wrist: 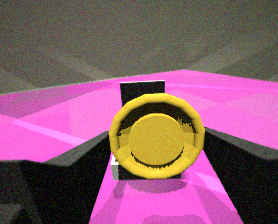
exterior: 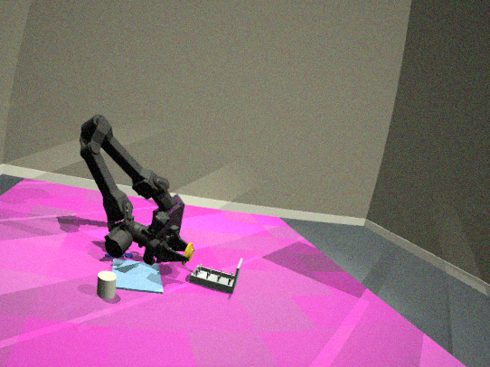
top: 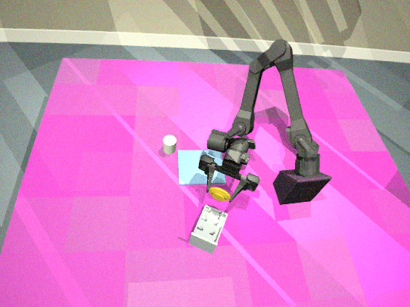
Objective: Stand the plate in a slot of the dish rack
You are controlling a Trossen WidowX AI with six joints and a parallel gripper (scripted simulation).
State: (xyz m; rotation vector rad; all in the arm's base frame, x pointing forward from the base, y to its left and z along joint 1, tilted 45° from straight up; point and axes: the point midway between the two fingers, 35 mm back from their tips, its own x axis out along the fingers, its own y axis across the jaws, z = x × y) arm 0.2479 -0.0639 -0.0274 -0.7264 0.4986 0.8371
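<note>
The grey dish rack lies 4 cm ahead of my gripper tip, 7 cm to the left of it and 4 cm below it. Round my gripper tip: yellow plate 1 cm to the right; then light blue sheet 1 cm ahead, 15 cm to the right, 6 cm below; then blue spoon 10 cm behind, 17 cm to the right, 6 cm below.
</note>
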